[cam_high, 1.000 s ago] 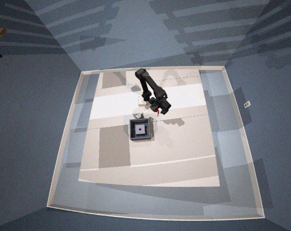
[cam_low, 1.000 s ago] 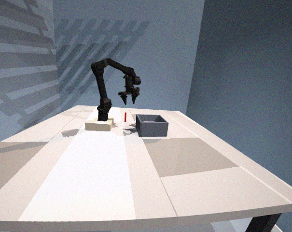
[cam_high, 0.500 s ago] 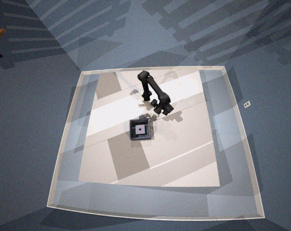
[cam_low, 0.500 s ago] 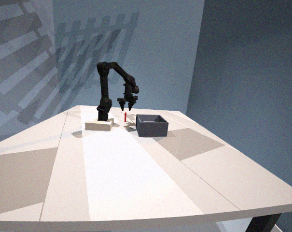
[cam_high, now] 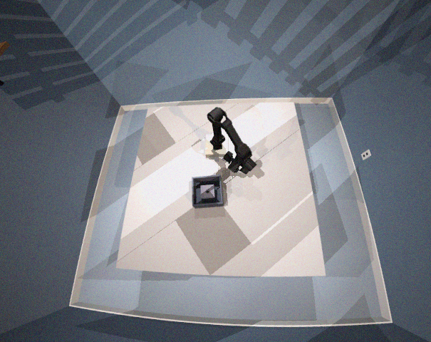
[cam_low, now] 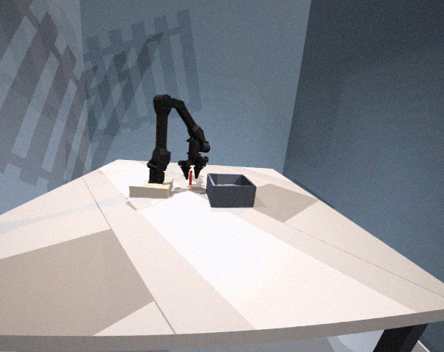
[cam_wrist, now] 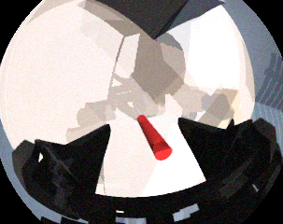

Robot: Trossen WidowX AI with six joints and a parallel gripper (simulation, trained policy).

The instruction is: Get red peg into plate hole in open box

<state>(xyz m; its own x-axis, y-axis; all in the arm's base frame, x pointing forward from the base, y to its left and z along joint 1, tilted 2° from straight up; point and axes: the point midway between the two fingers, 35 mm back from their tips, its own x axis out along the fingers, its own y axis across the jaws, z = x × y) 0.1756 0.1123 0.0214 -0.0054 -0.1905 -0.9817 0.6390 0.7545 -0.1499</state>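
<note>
The red peg lies 10 mm behind my gripper tip and 10 mm above it. From my gripper tip the other things lie so: dark grey box (170 mm ahead, 200 mm to the right, 10 mm below); then light plate (170 mm ahead, 200 mm to the right, 10 mm above).
</note>
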